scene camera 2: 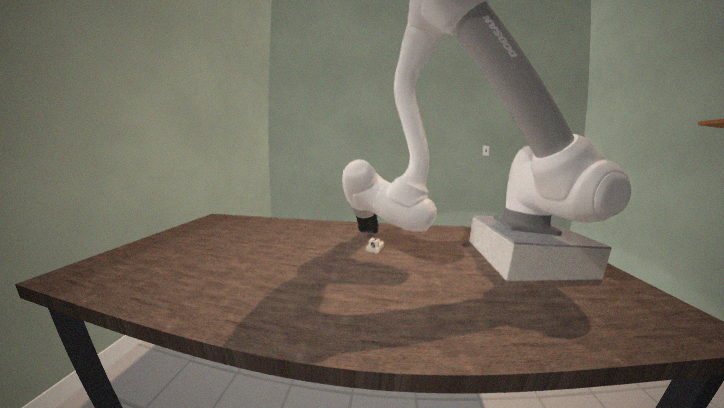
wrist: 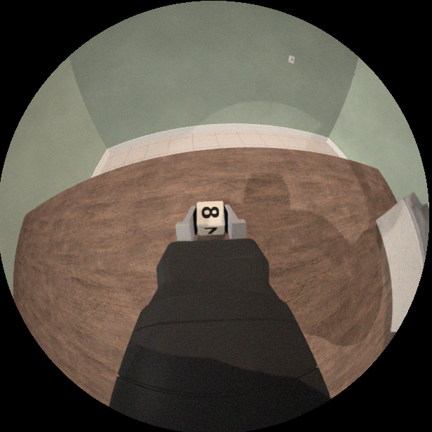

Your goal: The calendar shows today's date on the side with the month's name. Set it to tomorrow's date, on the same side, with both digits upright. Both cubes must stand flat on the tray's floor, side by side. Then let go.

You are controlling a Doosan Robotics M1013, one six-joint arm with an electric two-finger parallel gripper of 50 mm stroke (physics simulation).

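A cream cube is between the gripper's two fingers in the wrist view, with a black 8 on its upper face and part of a 7 on the face below it. My gripper is shut on this cube, with one finger pad against each side. In scene camera 2 the gripper's black body is just behind the small cream calendar; its fingertips and the held cube cannot be made out there. The calendar tray stands on the table and a cube with a dark digit sits in it. The digit is too small to read surely.
The brown wooden table carries the robot's pale base block to the right. The arm's shadows fall across the table. A green wall stands behind the table.
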